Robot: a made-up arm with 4 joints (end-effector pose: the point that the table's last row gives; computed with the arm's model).
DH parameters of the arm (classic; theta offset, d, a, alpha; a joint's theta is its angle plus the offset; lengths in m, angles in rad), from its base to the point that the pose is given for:
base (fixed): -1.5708 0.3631 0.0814 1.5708
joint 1: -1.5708 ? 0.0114 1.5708
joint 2: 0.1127 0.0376 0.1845 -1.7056
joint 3: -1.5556 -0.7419 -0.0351 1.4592
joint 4: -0.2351 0 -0.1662 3.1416
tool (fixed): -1.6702 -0.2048 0 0
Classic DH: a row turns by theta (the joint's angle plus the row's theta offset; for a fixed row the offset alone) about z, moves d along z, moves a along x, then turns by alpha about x.
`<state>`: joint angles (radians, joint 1 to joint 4).
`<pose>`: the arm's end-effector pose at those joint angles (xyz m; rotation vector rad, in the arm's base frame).
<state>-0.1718 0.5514 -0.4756 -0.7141</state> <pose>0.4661 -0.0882 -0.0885 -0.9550 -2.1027 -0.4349</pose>
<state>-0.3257 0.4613 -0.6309 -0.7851</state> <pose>0.4836 -0.0321 -0.0669 -0.9627 -1.9294 -0.7464</pose>
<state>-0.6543 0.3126 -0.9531 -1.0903</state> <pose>0.5064 0.0830 0.0176 -0.9364 -1.3146 -1.1232</pose>
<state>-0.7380 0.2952 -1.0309 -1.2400</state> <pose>0.5097 0.1080 0.0503 -0.9224 -1.1041 -1.0974</pose>
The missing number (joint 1, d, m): -0.0341
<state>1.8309 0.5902 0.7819 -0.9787</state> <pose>0.4617 -0.4735 0.2803 0.5608 0.5617 -2.5969</pose>
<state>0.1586 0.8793 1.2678 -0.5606</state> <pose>0.3620 0.0952 -0.1576 0.2177 -2.2445 1.7977</pose>
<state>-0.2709 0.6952 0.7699 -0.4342</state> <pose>0.5040 0.1607 0.0110 -0.0114 -2.6574 0.7237</pose>
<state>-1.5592 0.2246 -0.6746 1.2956</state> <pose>0.8428 0.2998 0.2879 -0.7748 0.8008 2.0163</pose>
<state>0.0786 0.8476 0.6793 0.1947</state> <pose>0.5227 -0.0150 -0.1790 0.6080 -2.1599 0.7197</pose>
